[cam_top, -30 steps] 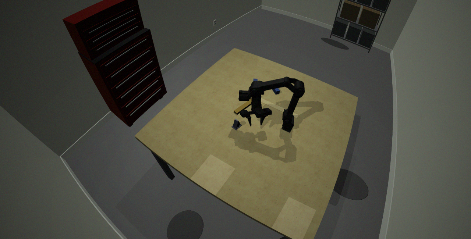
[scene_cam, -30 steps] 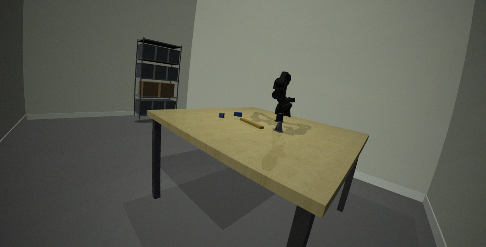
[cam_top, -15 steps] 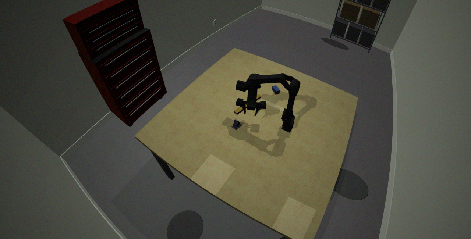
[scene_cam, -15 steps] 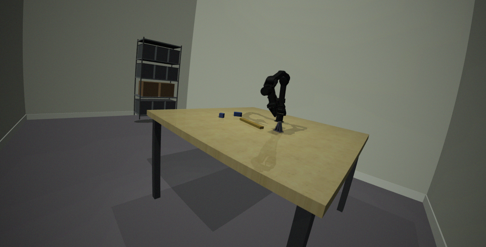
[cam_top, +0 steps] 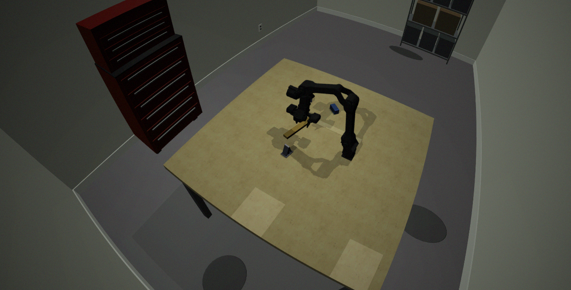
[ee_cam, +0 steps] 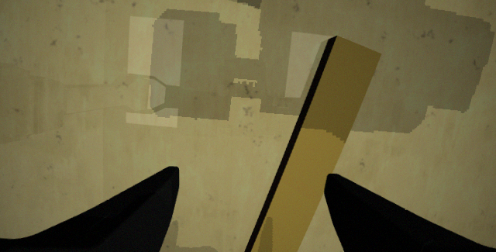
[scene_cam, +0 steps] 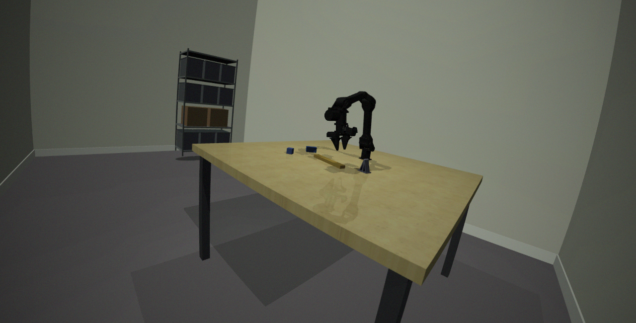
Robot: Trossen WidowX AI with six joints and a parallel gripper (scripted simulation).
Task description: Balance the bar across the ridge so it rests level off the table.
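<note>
My gripper tip is now 70 mm above the long wooden bar, 50 mm to the left of it and 30 mm short of it.
</note>
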